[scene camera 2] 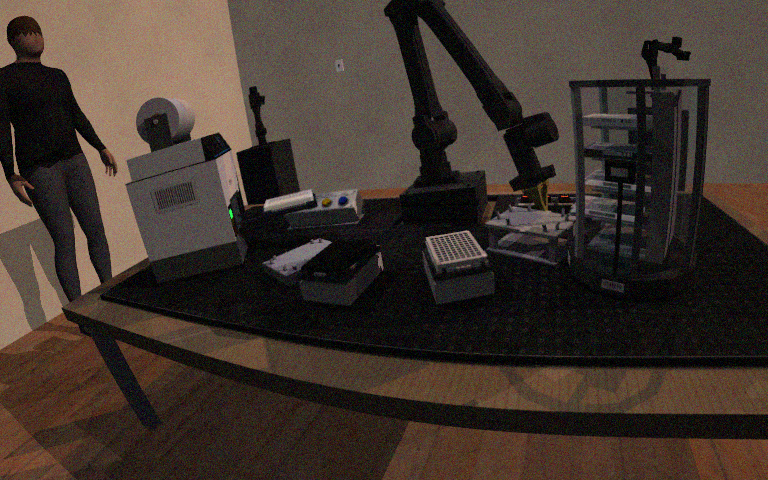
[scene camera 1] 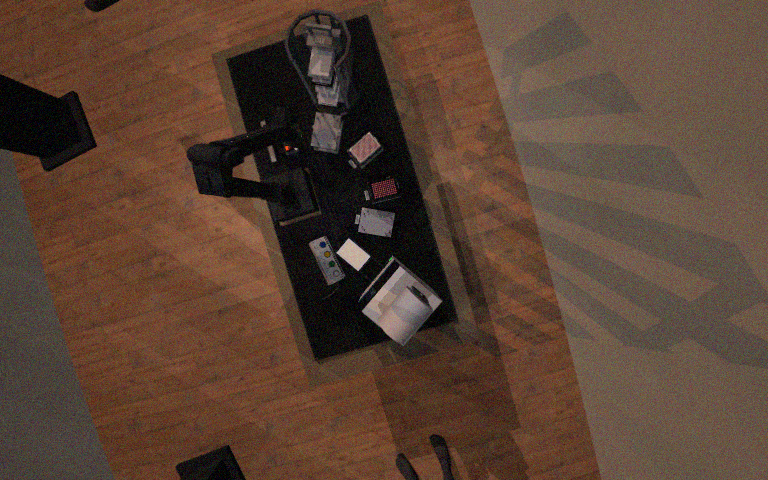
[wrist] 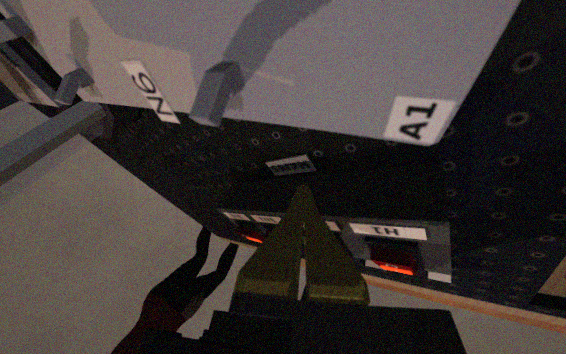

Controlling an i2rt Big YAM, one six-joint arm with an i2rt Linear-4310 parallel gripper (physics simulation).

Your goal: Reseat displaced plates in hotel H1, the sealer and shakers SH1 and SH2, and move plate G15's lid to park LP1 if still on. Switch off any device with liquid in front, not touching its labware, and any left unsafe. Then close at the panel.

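Frame: origin at the arm's base, x left, y back, z up, level; metres.
Seen in the pictures: gripper, fingertip midpoint: [scene camera 1: 298, 135] [wrist: 303, 190]; arm's base, origin of the base link: [scene camera 2: 438, 181] [scene camera 1: 287, 199].
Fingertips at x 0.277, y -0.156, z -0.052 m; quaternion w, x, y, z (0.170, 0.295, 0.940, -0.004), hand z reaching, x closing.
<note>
Pixels of each thing's top centre, then the offset from my fingertips to it. "spot": a spot on its surface instead.
- mains switch strip, surface spot: [wrist: 440, 250] spot: dz +0.011, dx -0.069, dy +0.052 m
- strip's H1 switch, middle of its top: [wrist: 393, 271] dz +0.024, dx -0.042, dy +0.061 m
- shaker, surface spot: [scene camera 2: 464, 285] spot: dz +0.001, dx -0.178, dy -0.340 m
- pale well plate, middle of its top: [scene camera 2: 454, 246] [scene camera 1: 364, 147] dz +0.041, dx -0.198, dy -0.272 m
- dark top with a red-welled plate, surface spot: [scene camera 1: 384, 188] spot: dz +0.041, dx -0.409, dy -0.280 m
- sealer, middle of its top: [scene camera 2: 167, 97] [scene camera 1: 403, 317] dz +0.427, dx -0.868, dy -0.148 m
- raised platform, middle of its top: [scene camera 2: 532, 212] [scene camera 1: 325, 129] dz +0.047, dx -0.046, dy -0.135 m
- low pale nest, middle of its top: [scene camera 2: 303, 251] [scene camera 1: 376, 222] dz +0.006, dx -0.537, dy -0.182 m
- button panel, middle of its top: [scene camera 2: 320, 194] [scene camera 1: 324, 261] dz +0.055, dx -0.610, dy +0.112 m
- white block, middle of its top: [scene camera 2: 288, 197] [scene camera 1: 353, 254] dz +0.092, dx -0.633, dy -0.031 m
My gripper [scene camera 2: 542, 208] [wrist: 303, 190] is shut and empty, its yellow fingertips in front of the mains switch strip [wrist: 440, 250]. The strip's H1 switch [wrist: 394, 260] glows orange right of the fingers, another orange switch glows left; the fingers hide the middle ones. The glass-and-grey hotel [scene camera 1: 288, 45] [scene camera 2: 640, 83] holds several plates. A shaker [scene camera 2: 464, 285] carries a pale well plate [scene camera 1: 365, 148] [scene camera 2: 455, 249]. Another shaker [scene camera 2: 334, 291] has a dark top with a red-welled plate [scene camera 1: 384, 188]. The sealer [scene camera 1: 402, 305] [scene camera 2: 186, 217] shows a green light. Plate G15 and its lid cannot be identified.
A raised platform [scene camera 1: 326, 133] [scene camera 2: 529, 217] marked A1 stands beside the hotel, close to the wrist. A low pale nest [scene camera 1: 376, 221] [scene camera 2: 294, 259] lies near the shakers. The button panel [scene camera 1: 326, 260] [scene camera 2: 331, 212] stands beside a white block [scene camera 1: 353, 254] [scene camera 2: 288, 200]. A person [scene camera 2: 48, 124] stands beyond the table.
</note>
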